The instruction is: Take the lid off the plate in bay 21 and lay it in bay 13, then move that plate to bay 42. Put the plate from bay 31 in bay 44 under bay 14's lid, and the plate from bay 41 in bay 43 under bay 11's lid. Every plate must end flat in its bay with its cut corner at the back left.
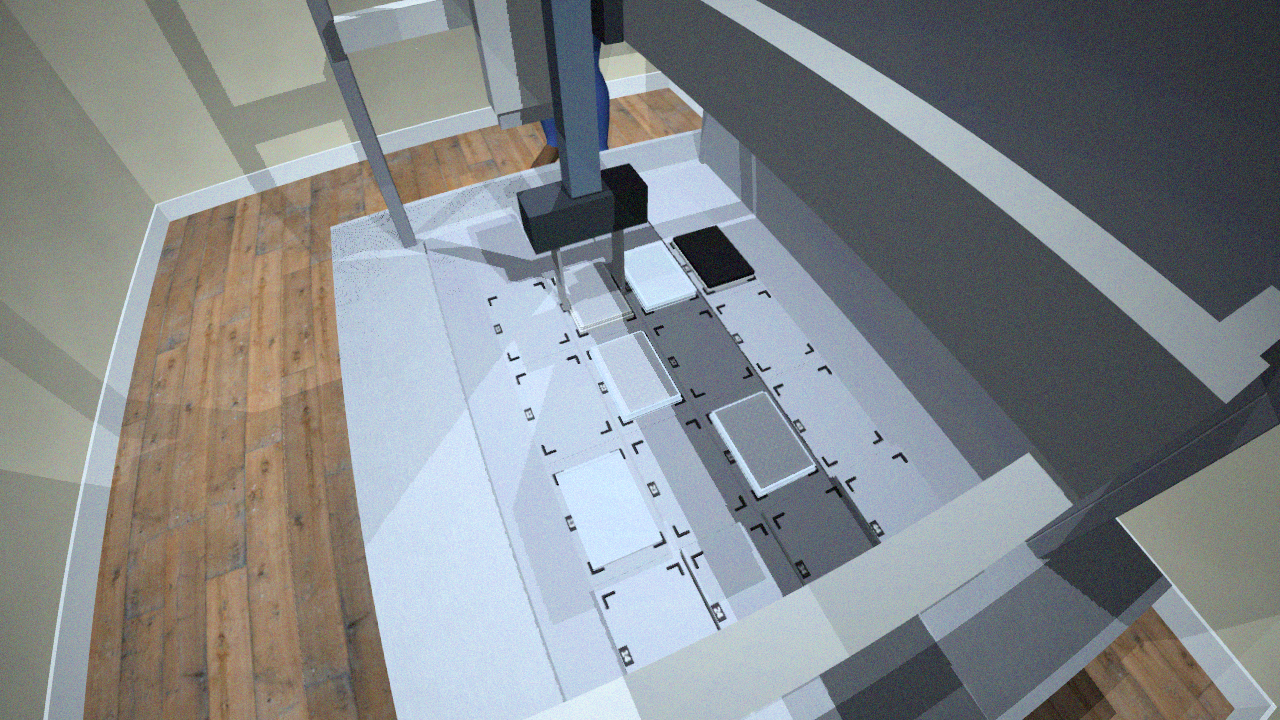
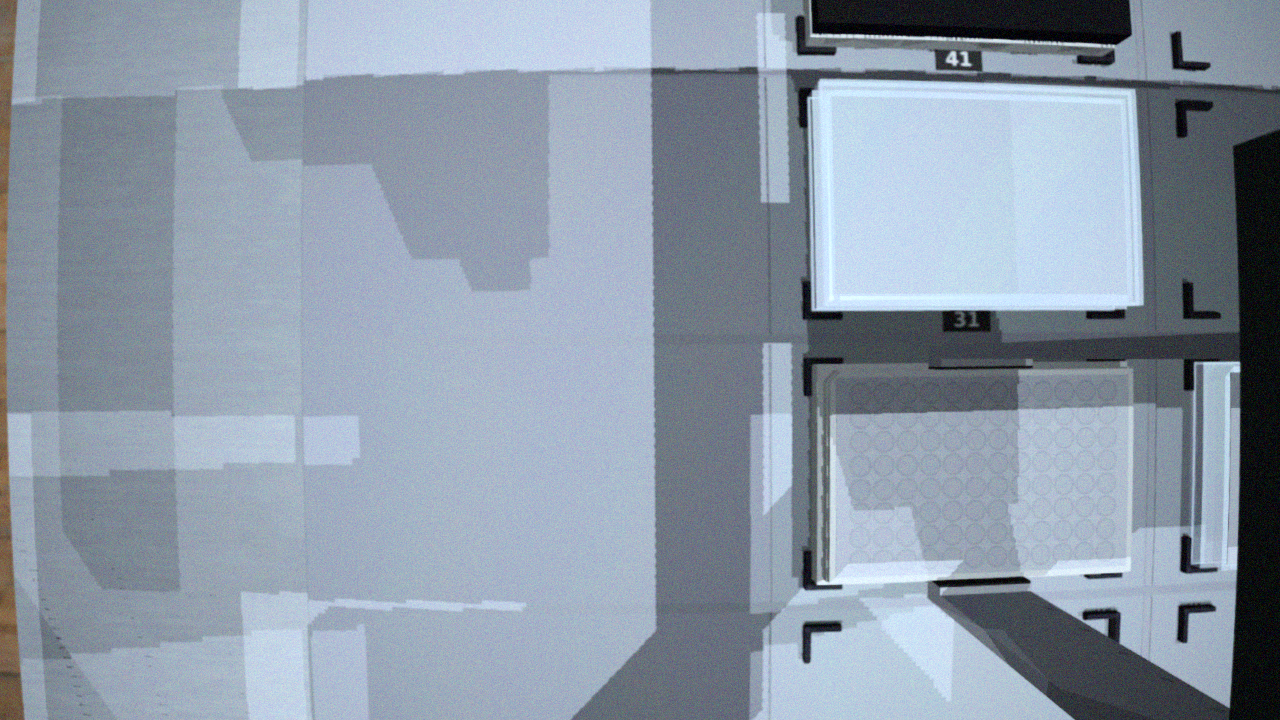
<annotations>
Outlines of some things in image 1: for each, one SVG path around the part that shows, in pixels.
The gripper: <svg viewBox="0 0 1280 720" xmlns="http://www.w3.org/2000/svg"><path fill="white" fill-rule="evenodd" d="M630 163L601 170L602 191L576 198L571 198L562 180L516 193L523 229L535 254L538 255L551 251L558 296L565 311L571 310L571 304L566 294L560 248L611 233L613 274L611 274L611 277L621 293L625 292L624 229L644 224L648 221L648 185Z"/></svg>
A pale lid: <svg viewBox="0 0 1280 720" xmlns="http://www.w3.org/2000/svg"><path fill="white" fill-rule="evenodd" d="M619 450L555 474L593 570L597 570L662 541L662 537Z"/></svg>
A black lid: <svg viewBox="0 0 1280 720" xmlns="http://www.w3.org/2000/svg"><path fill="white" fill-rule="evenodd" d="M717 225L673 237L673 242L708 289L754 275L755 270Z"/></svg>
A pale lid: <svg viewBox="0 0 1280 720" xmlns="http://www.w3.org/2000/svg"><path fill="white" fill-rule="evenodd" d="M662 241L624 252L625 275L646 309L697 292L697 289Z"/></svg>
</annotations>
